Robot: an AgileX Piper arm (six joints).
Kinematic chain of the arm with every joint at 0, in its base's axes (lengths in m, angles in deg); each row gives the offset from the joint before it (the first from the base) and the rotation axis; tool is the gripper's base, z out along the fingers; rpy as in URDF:
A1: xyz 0 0 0.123 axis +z
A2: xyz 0 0 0 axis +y
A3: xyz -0.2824 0 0.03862 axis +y
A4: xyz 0.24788 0 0.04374 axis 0.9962 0 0.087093
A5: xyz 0 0 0 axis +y
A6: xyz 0.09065 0 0.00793 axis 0.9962 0 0.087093
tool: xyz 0 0 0 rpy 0 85.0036 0
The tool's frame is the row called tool.
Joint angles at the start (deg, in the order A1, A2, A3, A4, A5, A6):
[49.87, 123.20, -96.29, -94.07, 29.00, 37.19]
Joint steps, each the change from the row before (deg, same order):
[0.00, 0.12, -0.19, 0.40, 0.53, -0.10]
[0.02, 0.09, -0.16, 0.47, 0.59, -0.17]
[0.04, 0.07, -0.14, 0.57, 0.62, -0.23]
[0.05, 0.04, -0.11, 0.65, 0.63, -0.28]
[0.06, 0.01, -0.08, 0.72, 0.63, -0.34]
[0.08, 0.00, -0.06, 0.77, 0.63, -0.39]
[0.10, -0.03, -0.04, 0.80, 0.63, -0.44]
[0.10, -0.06, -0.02, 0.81, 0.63, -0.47]
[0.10, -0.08, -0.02, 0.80, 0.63, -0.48]
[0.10, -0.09, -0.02, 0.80, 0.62, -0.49]
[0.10, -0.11, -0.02, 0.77, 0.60, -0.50]
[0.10, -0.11, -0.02, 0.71, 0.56, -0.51]
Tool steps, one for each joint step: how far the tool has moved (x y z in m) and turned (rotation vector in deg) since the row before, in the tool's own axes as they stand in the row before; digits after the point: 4 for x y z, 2 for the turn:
[0.0005, -0.0003, 0.0005, 0.22, 0.51, 0.28]
[0.0005, -0.0003, 0.0003, 0.21, 0.56, 0.27]
[0.0005, -0.0002, 0.0001, 0.18, 0.60, 0.29]
[0.0005, -0.0002, -0.0001, 0.14, 0.63, 0.30]
[0.0005, -0.0002, -0.0002, 0.09, 0.65, 0.29]
[0.0005, 0.0000, -0.0003, 0.05, 0.65, 0.27]
[0.0004, 0.0000, -0.0005, 0.02, 0.64, 0.24]
[0.0004, -0.0001, -0.0007, 0.01, 0.65, 0.22]
[0.0004, -0.0003, -0.0008, 0.02, 0.64, 0.21]
[0.0003, -0.0003, -0.0008, 0.00, 0.63, 0.20]
[0.0003, -0.0004, -0.0009, 0.01, 0.60, 0.17]
[0.0002, -0.0004, -0.0009, 0.00, 0.55, 0.11]

